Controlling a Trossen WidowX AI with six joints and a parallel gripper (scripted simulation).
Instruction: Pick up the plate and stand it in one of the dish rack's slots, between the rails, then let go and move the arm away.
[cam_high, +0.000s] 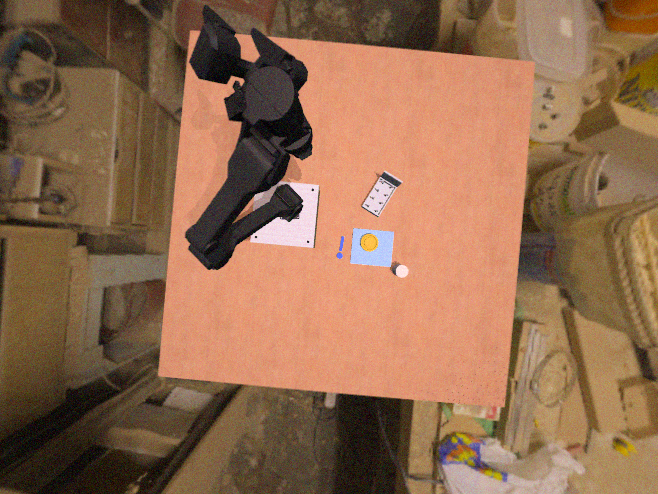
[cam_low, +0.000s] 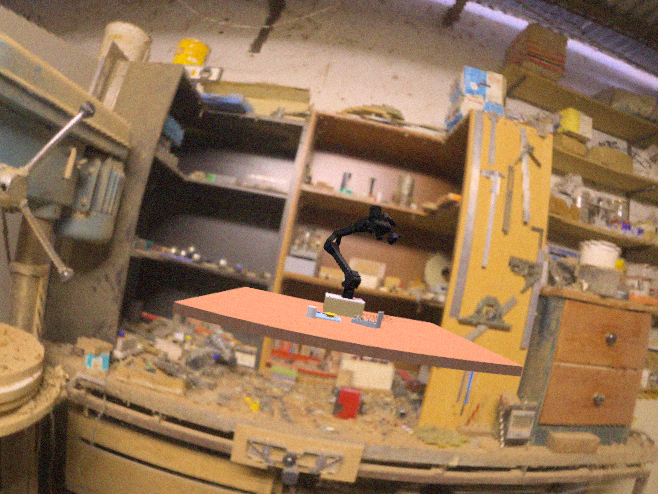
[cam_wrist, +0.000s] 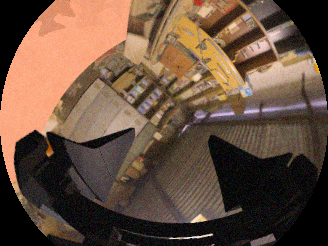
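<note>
My gripper tip is now 500 mm above the yellow plate, 340 mm to the left of it and 290 mm short of it. Round my gripper tip: blue spoon (510 mm below, 360 mm to the right, 180 mm ahead); then light blue mat (520 mm below, 350 mm to the right, 300 mm ahead); then dish rack (500 mm below, 330 mm ahead, 170 mm to the right).
</note>
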